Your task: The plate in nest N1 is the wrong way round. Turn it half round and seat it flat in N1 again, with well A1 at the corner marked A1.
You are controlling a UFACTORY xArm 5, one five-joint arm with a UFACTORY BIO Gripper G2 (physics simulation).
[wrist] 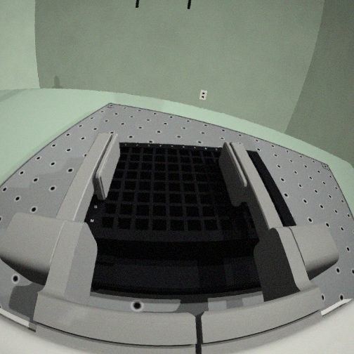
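The black plate [170,234] lies under the wrist with its grid of square wells facing up. Small row letters show on its left edge, with H toward the near end, and small marks run along its far edge. My gripper [171,169] is shut on the plate, one finger pad against its left side and one against its right. The far left corner of the plate is behind the left finger. The dark nest [274,187] shows as a strip to the right of the plate and also below its near side. The nest's A1 label does not show. Whether the plate touches the nest floor I cannot tell.
A grey board [310,185] with rows of round holes lies around and under the nest. Beyond its far edge are a pale green floor and a green wall with a white socket [203,94].
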